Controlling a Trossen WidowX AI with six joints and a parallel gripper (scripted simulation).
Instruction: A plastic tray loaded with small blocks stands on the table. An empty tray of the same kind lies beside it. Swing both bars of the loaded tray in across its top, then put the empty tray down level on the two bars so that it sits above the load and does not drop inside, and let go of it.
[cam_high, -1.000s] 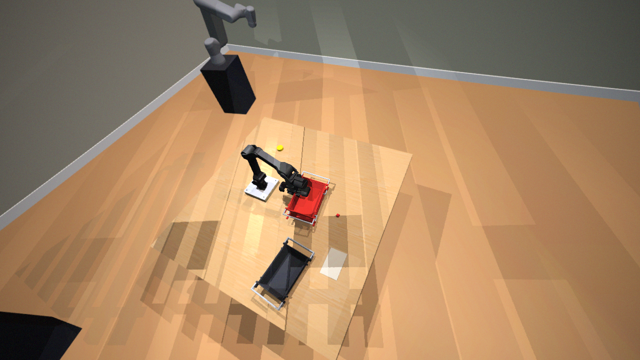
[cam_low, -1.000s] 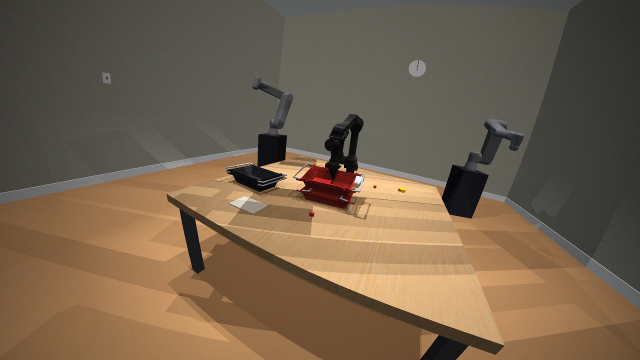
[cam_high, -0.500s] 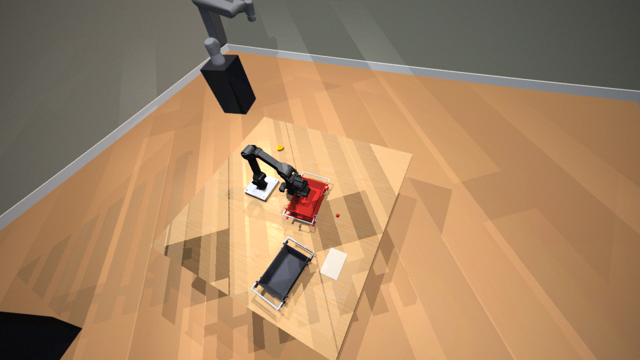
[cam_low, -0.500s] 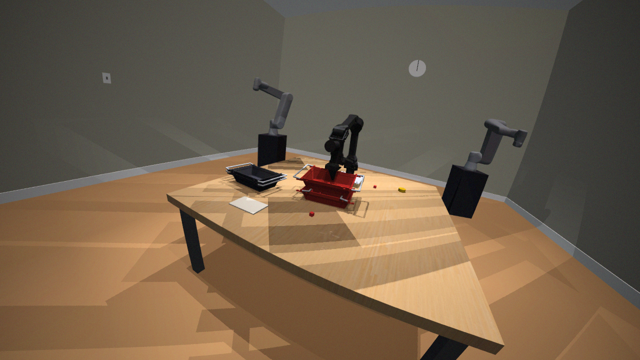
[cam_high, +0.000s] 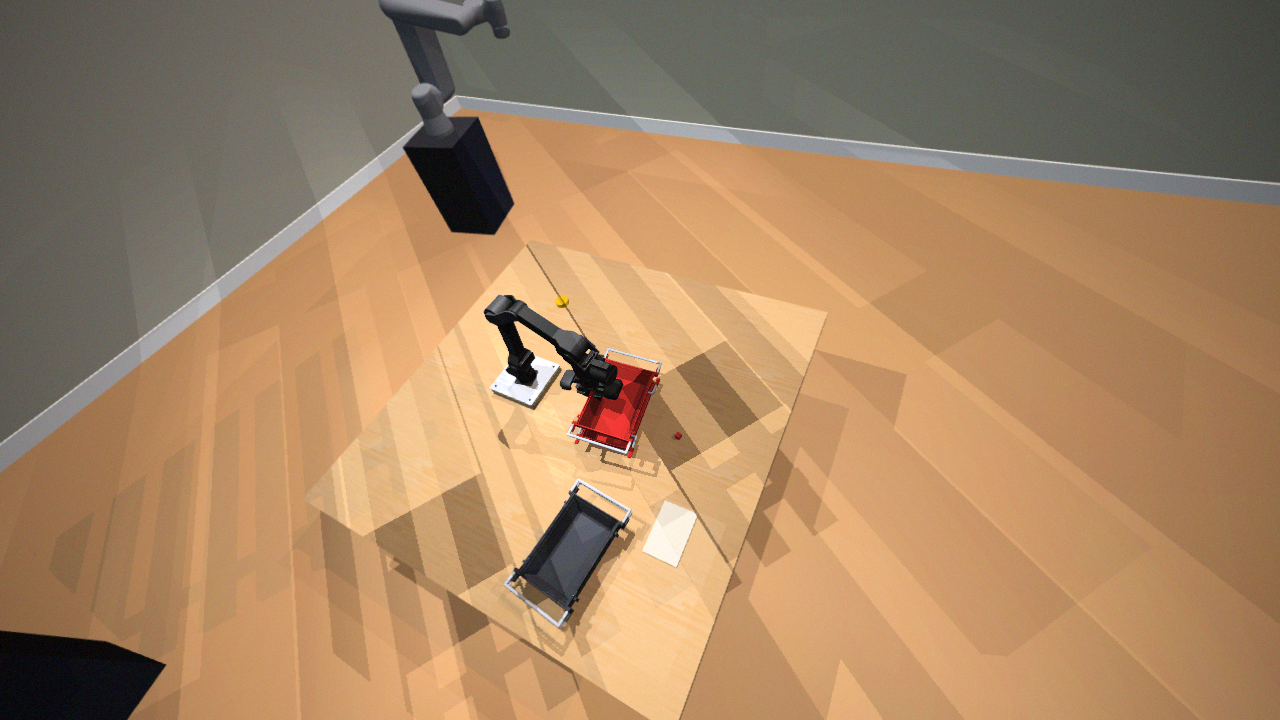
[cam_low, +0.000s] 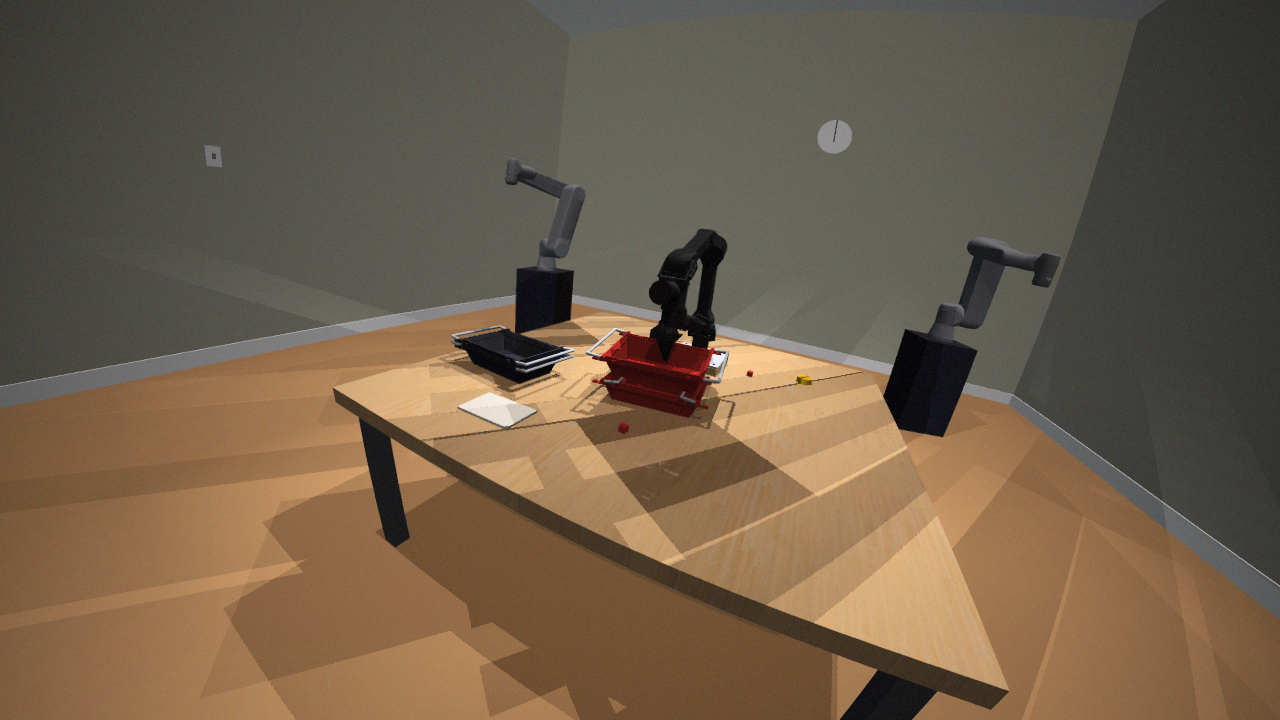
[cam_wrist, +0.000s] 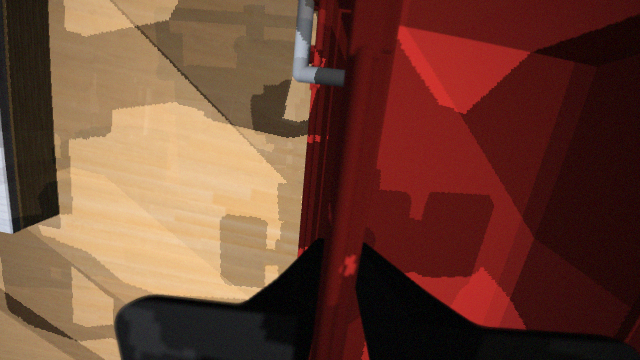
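My gripper tip is 7 cm short of the red tray, 2 cm below it and 1 cm to the left of it. Also, from my gripper tip: yellow disc 45 cm to the left, 32 cm behind, 8 cm below; then white card 32 cm to the right, 30 cm ahead, 9 cm below.
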